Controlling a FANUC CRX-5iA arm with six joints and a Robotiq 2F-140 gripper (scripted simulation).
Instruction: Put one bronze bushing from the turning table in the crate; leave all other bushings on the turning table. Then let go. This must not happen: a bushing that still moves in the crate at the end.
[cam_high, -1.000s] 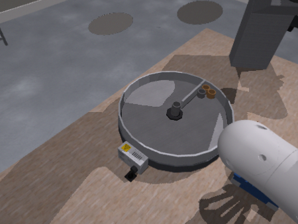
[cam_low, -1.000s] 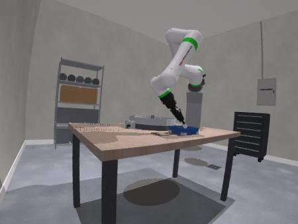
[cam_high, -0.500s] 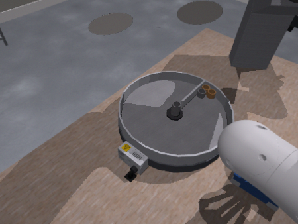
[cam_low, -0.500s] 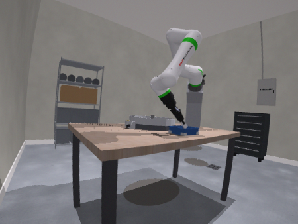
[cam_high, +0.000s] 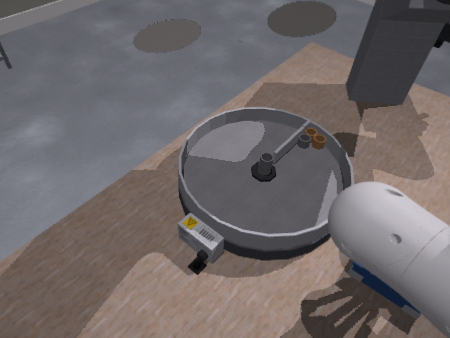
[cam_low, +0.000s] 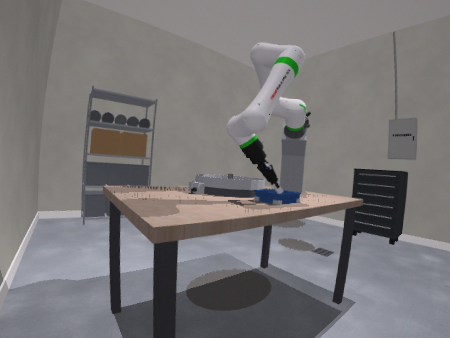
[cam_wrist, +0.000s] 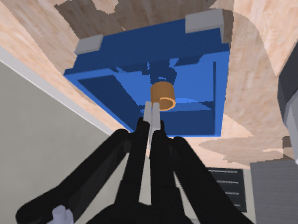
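The blue crate is 1 cm behind my hand, 1 cm to the right of it and 5 cm below it. Also, from my hand: turning table (13 cm ahead, 34 cm to the right, 2 cm below).
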